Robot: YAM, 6 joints.
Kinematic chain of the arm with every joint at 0, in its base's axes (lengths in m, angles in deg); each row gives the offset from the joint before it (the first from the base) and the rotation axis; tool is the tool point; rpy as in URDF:
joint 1: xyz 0 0 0.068 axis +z
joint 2: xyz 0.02 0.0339 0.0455 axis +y
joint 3: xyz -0.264 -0.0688 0 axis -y
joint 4: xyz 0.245 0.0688 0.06 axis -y
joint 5: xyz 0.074 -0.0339 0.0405 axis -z
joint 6: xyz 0.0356 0 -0.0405 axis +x
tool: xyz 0 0 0 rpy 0 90 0
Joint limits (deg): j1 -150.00..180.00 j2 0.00..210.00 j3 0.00..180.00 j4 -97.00..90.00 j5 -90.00..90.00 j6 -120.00..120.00
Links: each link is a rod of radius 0.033 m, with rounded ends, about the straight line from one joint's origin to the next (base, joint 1, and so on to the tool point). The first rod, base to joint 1, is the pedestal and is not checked.
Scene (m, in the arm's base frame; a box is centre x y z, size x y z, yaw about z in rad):
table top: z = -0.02
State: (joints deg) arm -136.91 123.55 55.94 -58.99 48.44 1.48
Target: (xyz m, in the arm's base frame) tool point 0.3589 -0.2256 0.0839
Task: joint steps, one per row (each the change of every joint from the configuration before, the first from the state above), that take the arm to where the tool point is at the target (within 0.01 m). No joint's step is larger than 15 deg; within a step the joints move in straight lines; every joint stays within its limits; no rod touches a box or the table.
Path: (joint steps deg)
1: 13.49 1.04 4.03 2.18 -0.97 0.00
2: 13.48 1.03 4.03 2.18 -0.96 0.00
3: 13.49 1.04 4.04 2.18 -0.97 0.00
4: 13.49 1.03 4.03 2.18 -0.97 0.00
5: 13.49 1.04 4.03 2.18 -0.97 0.00
6: 13.48 1.04 4.03 2.18 -0.96 0.00
7: 13.49 1.03 4.04 2.18 -0.97 0.00
8: 13.49 1.04 4.03 2.18 -0.97 0.00

